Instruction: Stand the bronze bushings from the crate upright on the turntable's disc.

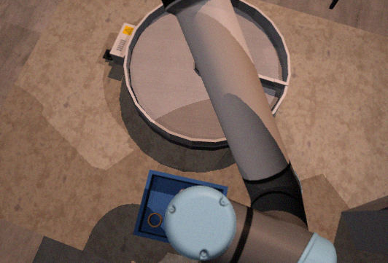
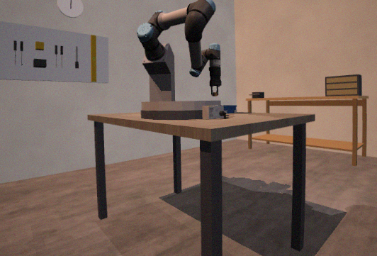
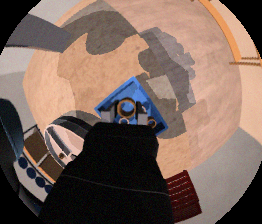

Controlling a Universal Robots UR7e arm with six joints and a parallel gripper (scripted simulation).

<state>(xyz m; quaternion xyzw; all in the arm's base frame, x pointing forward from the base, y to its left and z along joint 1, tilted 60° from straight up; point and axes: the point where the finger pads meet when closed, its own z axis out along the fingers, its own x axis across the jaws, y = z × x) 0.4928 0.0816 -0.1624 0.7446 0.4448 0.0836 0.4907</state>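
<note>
My gripper is now 3 cm short of the turntable disc, 40 cm to the left of it and 8 cm above it. Also, from my hand: blue crate (5 cm ahead, 3 cm to the right, 11 cm below).
</note>
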